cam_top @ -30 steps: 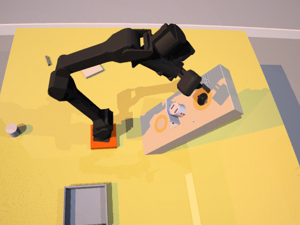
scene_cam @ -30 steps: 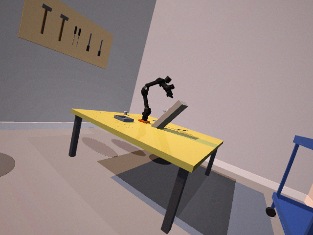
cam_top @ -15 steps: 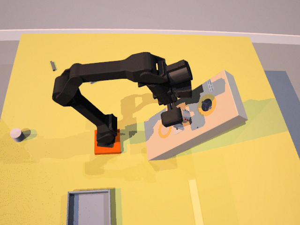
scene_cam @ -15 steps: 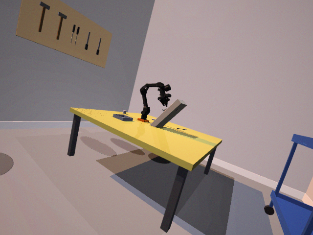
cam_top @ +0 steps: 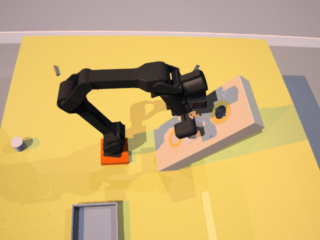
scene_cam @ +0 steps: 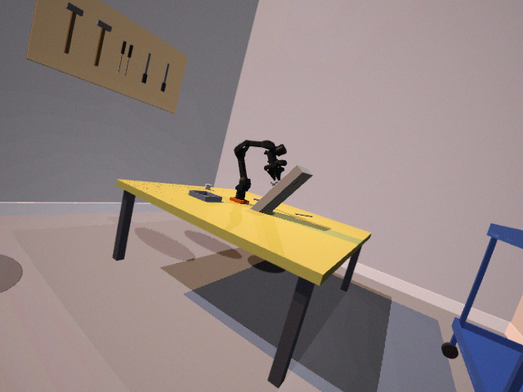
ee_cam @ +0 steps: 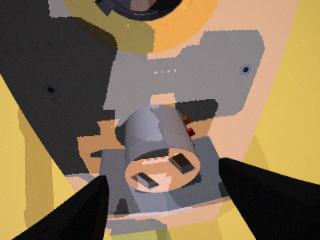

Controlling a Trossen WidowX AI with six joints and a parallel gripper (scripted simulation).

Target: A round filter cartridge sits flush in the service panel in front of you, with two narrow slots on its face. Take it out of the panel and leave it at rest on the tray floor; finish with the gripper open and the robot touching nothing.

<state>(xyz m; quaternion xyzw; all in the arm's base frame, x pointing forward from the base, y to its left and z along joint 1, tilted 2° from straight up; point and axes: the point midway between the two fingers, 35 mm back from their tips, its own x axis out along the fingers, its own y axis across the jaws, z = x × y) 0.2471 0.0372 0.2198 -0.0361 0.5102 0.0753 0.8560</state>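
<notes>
Right now my gripper tip is 2 cm above the round filter cartridge and 1 cm short of it. The rest, counted from my gripper tip: grey flap (5 cm below); then service panel (6 cm ahead, 4 cm below, 1 cm to the left); then grey tray (33 cm to the right, 28 cm behind, 21 cm below).
</notes>
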